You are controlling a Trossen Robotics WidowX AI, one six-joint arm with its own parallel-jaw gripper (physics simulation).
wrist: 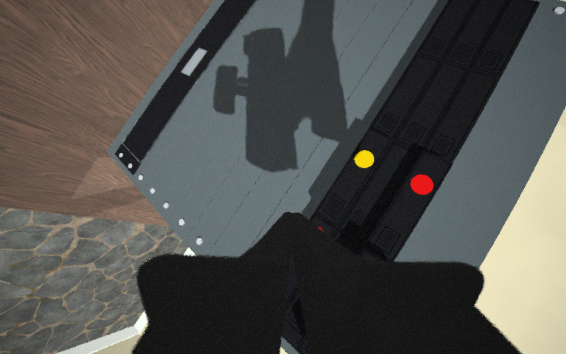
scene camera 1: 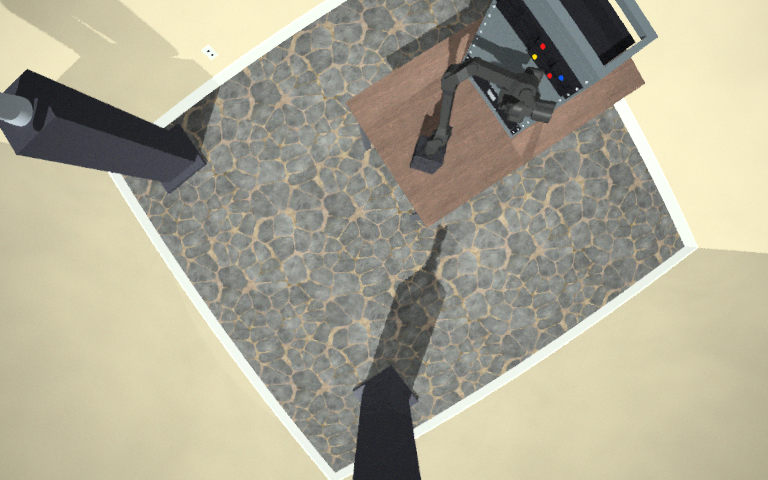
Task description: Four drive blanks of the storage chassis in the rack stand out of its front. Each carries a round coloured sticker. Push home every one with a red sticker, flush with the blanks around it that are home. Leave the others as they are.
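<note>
The storage chassis (scene camera 1: 572,45) (wrist: 475,200) has a grey casing and rows of black blanks. A blank with a red sticker (scene camera 1: 542,46) (wrist: 422,184) stands out, with a dark side showing along it. A blank with a yellow sticker (scene camera 1: 534,56) (wrist: 364,159) also stands out and casts a stepped shadow. Another red sticker (scene camera 1: 549,75) (wrist: 320,229) is mostly hidden behind the fingers in the wrist view; how far its blank stands out cannot be told. A blue sticker (scene camera 1: 561,78) is beside it. My gripper (scene camera 1: 539,73) (wrist: 291,219) is shut and empty, over the blanks near that second red sticker; contact is unclear.
The chassis lies on a brown wooden table (scene camera 1: 390,107) (wrist: 75,75), where the arm's base stands. A grey frame (scene camera 1: 642,25) rises beside the chassis. A row of pale screws lines the casing's edge. Dark pillars (scene camera 1: 101,135) (scene camera 1: 387,430) stand away from the table.
</note>
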